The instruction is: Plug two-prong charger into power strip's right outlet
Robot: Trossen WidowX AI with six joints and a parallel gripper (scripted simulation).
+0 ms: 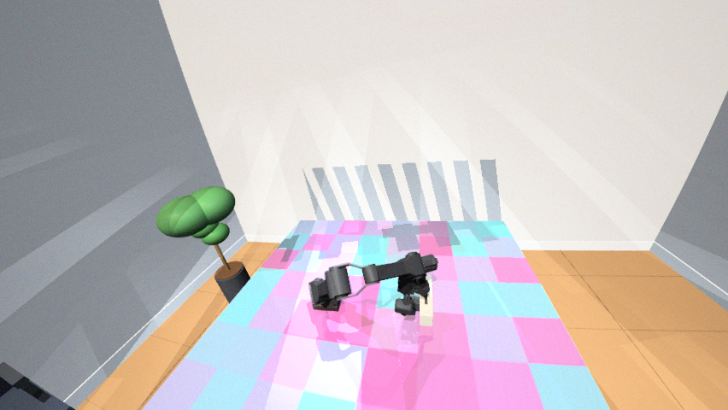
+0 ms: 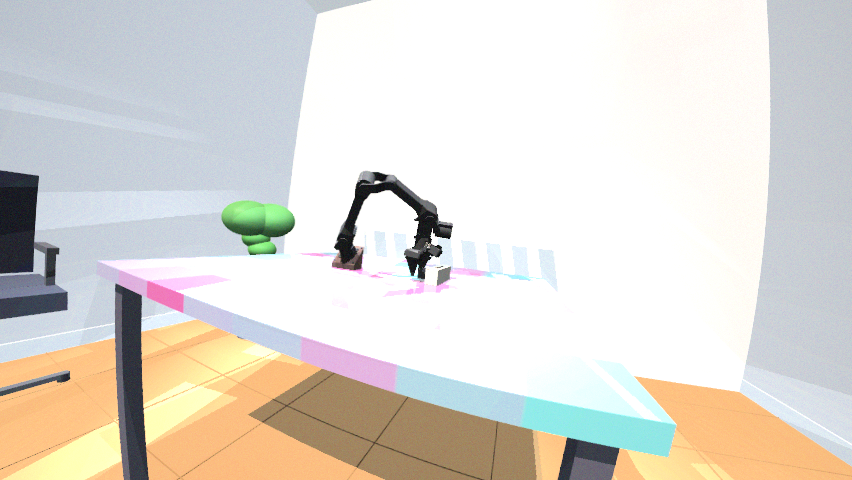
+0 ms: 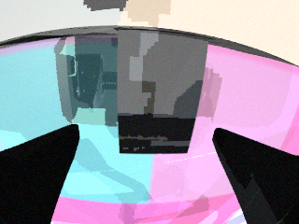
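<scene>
My gripper tip is now 5 cm short of the two-prong charger and 1 cm below it.
</scene>
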